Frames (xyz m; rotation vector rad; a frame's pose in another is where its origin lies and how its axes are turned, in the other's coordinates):
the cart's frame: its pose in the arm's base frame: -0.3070 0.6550 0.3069 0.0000 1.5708 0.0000
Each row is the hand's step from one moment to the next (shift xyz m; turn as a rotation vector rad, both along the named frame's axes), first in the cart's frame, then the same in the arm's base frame.
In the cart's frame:
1: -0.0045 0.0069 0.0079 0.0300 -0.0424 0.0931
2: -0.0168 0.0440 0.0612 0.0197 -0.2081 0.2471
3: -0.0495 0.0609 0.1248 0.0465 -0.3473 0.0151
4: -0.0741 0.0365 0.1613 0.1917 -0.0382 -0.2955
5: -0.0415 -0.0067 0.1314 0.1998 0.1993 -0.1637
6: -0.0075 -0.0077 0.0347 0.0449 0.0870 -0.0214
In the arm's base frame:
1: 0.0079 0.0069 0.0045 0.0931 -0.0424 -0.0300
2: 0.0612 0.0440 0.0168 0.2471 -0.2081 -0.0197
3: 0.1248 0.0609 0.0495 0.0151 -0.3473 -0.0465
4: 0.1613 0.0365 0.0741 -0.2955 -0.0382 -0.1917
5: 0.1314 -0.0067 0.0415 -0.1637 0.1993 -0.1998
6: 0.0347 -0.0077 0.0075 -0.0214 0.0870 -0.0449

